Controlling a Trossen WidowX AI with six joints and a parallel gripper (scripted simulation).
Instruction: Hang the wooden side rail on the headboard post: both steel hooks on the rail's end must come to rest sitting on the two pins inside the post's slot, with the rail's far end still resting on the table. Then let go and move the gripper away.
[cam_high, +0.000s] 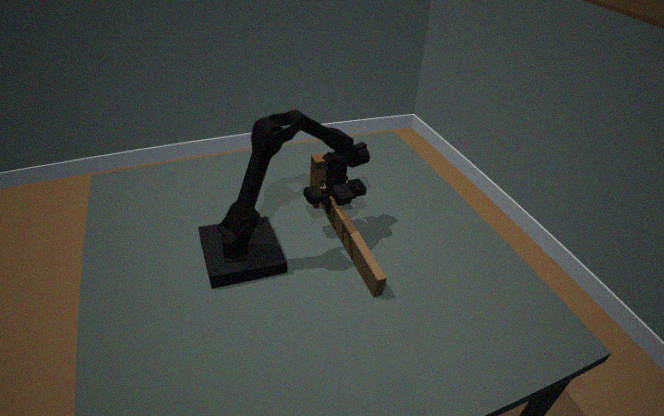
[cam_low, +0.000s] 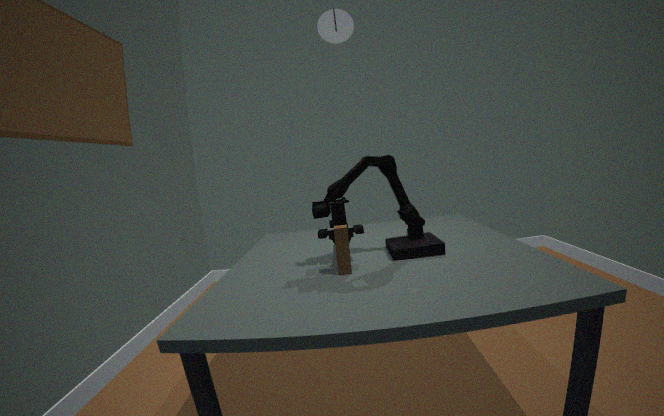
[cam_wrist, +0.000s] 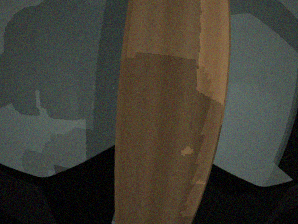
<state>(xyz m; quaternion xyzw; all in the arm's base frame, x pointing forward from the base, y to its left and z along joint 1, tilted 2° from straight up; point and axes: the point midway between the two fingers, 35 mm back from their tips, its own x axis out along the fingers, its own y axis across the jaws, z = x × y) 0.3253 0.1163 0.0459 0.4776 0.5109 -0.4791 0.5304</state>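
Right now my gripper tip is 12 cm to the right of the headboard post, 4 cm below it and 1 cm past it.
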